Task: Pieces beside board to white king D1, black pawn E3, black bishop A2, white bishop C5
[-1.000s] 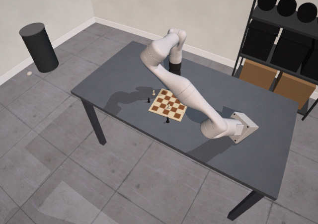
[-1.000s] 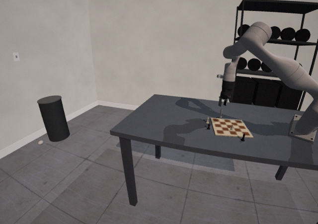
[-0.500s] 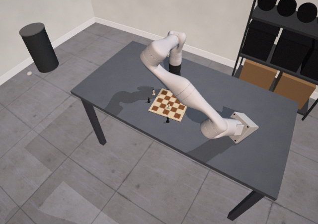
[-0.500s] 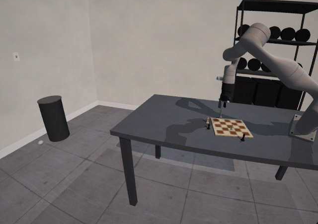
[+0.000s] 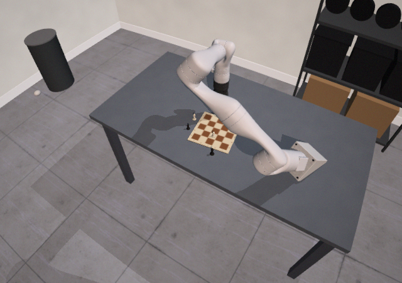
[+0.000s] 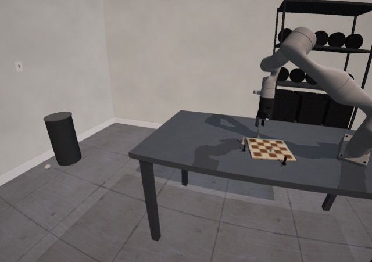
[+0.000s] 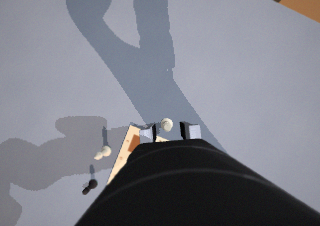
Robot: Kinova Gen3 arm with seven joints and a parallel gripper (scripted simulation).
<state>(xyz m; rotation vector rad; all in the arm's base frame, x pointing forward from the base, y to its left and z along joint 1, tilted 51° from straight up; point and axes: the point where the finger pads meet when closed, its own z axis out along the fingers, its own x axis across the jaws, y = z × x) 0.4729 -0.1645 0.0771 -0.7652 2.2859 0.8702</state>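
My hand is 6 cm above the white king. From my hand the other things lie so: chessboard (12 cm to the left, 9 cm below, 8 cm behind); then white bishop (13 cm to the left, 7 cm below, 7 cm ahead); then black pawn (20 cm to the left, 8 cm below, 4 cm ahead).
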